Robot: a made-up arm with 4 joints.
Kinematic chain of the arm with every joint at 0, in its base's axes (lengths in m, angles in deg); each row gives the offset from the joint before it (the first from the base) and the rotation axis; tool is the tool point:
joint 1: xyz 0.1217 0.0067 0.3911 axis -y
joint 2: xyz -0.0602 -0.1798 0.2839 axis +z
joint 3: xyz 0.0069 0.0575 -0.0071 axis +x
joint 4: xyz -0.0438 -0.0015 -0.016 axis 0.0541 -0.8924 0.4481
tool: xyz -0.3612 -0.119 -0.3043
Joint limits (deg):
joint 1: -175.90..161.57
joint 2: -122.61..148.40
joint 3: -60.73..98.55
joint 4: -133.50..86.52
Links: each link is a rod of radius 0.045 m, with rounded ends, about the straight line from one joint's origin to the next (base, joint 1, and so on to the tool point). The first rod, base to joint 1, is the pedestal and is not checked.
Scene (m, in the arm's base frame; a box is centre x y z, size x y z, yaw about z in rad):
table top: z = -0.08
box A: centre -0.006 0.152 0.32 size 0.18 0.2 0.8 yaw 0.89
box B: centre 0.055 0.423 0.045 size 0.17 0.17 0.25 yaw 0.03
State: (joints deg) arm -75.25 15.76 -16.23 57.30
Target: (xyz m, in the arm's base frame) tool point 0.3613 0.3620 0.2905
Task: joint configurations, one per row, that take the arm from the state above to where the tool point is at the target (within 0.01 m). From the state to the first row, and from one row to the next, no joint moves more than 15 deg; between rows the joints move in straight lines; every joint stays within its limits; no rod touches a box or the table.
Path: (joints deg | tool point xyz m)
1: -88.65 19.60 -6.64 55.53 | -0.0472 -0.3201 0.3681
2: -102.06 23.43 2.95 53.76 | -0.0722 -0.2506 0.4480
3: -115.46 27.27 12.54 51.98 | -0.0513 -0.1826 0.5403
4: -128.87 31.11 22.12 50.21 | 0.0187 -0.1195 0.6221
5: -142.27 34.94 31.71 48.44 | 0.1306 -0.0641 0.6709
6: -155.67 38.78 41.30 46.67 | 0.2674 -0.0193 0.6683
7: -169.08 42.62 50.89 44.89 | 0.4049 0.0126 0.6045
8: -167.01 34.20 62.81 45.37 | 0.4245 0.1203 0.5576
9: -164.94 25.78 74.72 45.84 | 0.4200 0.2214 0.4882
10: -162.87 17.36 86.64 46.32 | 0.3963 0.3050 0.3979
11: -160.80 8.93 98.55 46.79 | 0.3613 0.3620 0.2905

